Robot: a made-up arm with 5 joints. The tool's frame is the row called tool.
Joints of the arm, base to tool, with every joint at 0 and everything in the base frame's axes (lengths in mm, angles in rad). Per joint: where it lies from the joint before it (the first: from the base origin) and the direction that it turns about. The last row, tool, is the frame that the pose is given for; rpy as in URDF.
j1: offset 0.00 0.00 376.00 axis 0 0 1
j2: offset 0.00 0.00 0.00 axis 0 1 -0.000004
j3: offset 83.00 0.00 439.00 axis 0 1 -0.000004
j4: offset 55.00 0.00 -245.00 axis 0 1 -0.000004
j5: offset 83.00 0.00 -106.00 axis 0 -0.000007 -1
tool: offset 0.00 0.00 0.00 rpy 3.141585 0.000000 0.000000
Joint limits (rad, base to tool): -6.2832..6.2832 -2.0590..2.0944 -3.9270..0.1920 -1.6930..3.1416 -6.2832..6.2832
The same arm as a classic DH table. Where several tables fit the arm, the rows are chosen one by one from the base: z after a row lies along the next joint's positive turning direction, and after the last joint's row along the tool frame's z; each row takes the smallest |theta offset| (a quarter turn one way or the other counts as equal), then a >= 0, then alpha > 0; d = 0 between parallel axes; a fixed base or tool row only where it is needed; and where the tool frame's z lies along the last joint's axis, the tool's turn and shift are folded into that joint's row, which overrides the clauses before.
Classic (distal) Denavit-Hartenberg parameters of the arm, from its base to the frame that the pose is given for. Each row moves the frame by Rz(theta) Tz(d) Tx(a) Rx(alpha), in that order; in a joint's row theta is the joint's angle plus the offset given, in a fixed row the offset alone. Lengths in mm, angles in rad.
j1: a 0; alpha -1.5708; d 376; theta_offset 0
j2: a 446.8; alpha 0; d 0; theta_offset -1.3839
j3: a -251.1; alpha 0; d 0; theta_offset -0.4077
j4: a -83; alpha 1.5708; d 0; theta_offset -1.35
j5: a 0; alpha 0; d 106; theta_offset 3.1416
Joint limits (rad, base to tool): -6.2832..6.2832 -2.059..2.0944 -3.927..0.192 -1.693..3.1416 -6.2832..6.2832

